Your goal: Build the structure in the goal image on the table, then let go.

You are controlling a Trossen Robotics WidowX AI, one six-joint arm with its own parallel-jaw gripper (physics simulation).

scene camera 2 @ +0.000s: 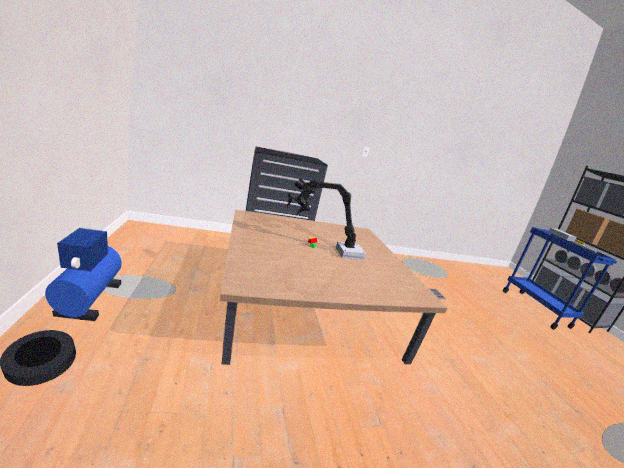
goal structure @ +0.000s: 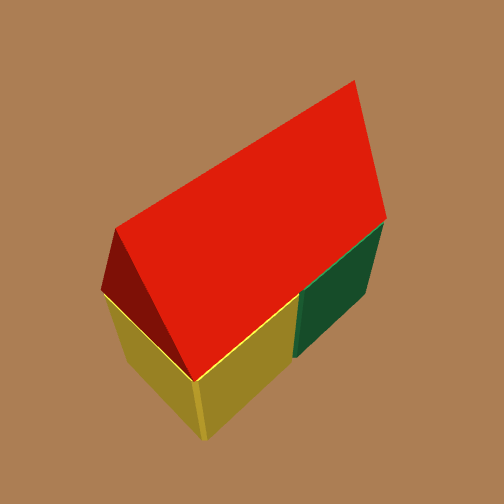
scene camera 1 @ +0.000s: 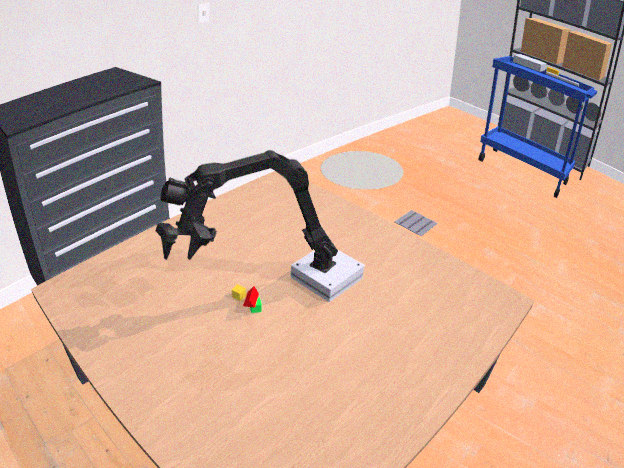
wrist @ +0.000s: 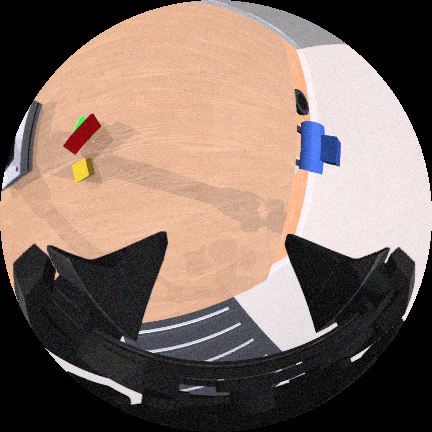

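Pixels of known places: gripper, fingertip midpoint: (scene camera 2: 291,210) (scene camera 1: 177,259) (wrist: 228,239); arm's base, link origin: (scene camera 2: 349,246) (scene camera 1: 322,264).
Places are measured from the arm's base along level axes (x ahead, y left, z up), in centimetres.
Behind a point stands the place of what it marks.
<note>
A red block (scene camera 1: 251,297) @(x 27.1, y -7.1, z 0.2 cm) (scene camera 2: 313,240) @(x 25.9, y -7.3, z -0.6 cm) (wrist: 82,134) @(x 26.4, y -9.1, z -1.0 cm) with slanted faces sits above the table on a green block (scene camera 1: 256,306) @(x 26.6, y -5.7, z -3.0 cm) (scene camera 2: 313,245) @(x 25.9, y -5.3, z -3.7 cm) (wrist: 80,122) @(x 25.3, y -6.0, z -2.3 cm), which it partly hides in the wrist view. Whether the red block is tilted or wedge-shaped is hard to tell. A yellow block (scene camera 1: 238,292) @(x 25.8, y -13.6, z -2.3 cm) (wrist: 83,170) @(x 25.4, y -15.1, z -2.3 cm) stands on the table (scene camera 1: 327,377) @(x 34.9, y 26.0, z -5.5 cm) (scene camera 2: 302,282) @(x 48.1, y 41.6, z -5.6 cm) (wrist: 165,100) @(x 41.6, y -4.7, z -5.5 cm), a small gap from the red and green pair. My gripper (scene camera 1: 178,257) @(x 41.4, y -22.8, z 15.0 cm) (scene camera 2: 293,207) @(x 41.4, y -22.8, z 15.0 cm) (wrist: 228,239) @(x 41.4, y -22.8, z 15.0 cm) is open and empty, high above the table and well off to the drawer-cabinet side of the blocks.
The arm's light base plate (scene camera 1: 330,289) @(x 8.4, y 8.6, z -0.4 cm) (scene camera 2: 351,253) @(x 2.6, y 9.6, z -1.3 cm) stands on the table near the blocks. A dark drawer cabinet (scene camera 1: 108,118) (scene camera 2: 290,157) stands behind the table edge beneath the wall. A blue cart (scene camera 1: 529,151) and a blue compressor (scene camera 2: 83,287) (wrist: 312,147) stand on the floor away from the table.
</note>
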